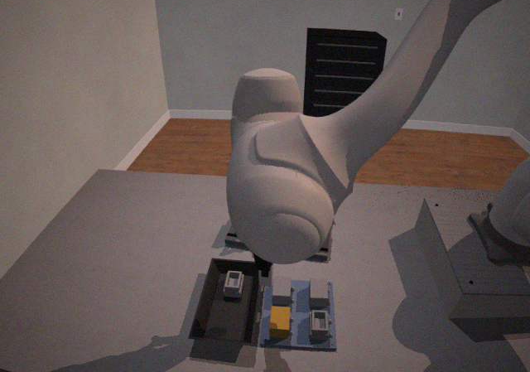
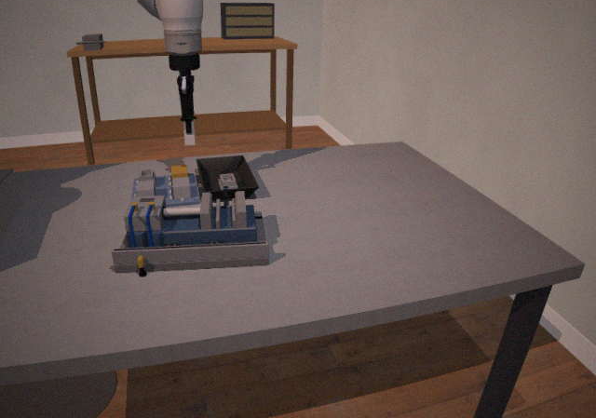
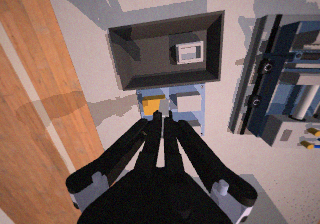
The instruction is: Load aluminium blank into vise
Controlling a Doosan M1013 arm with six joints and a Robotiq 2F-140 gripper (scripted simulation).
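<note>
Now: hand 15 cm above the infeed plate, 8 cm past it and 2 cm to the left of it. Round my hand: blue vise: 30 cm to the right, 12 cm below, 1 cm behind; then brass blank: 13 cm below, 4 cm behind, 3 cm to the left; then aluminium blank: 13 cm below, 6 cm to the right, 3 cm behind.
</note>
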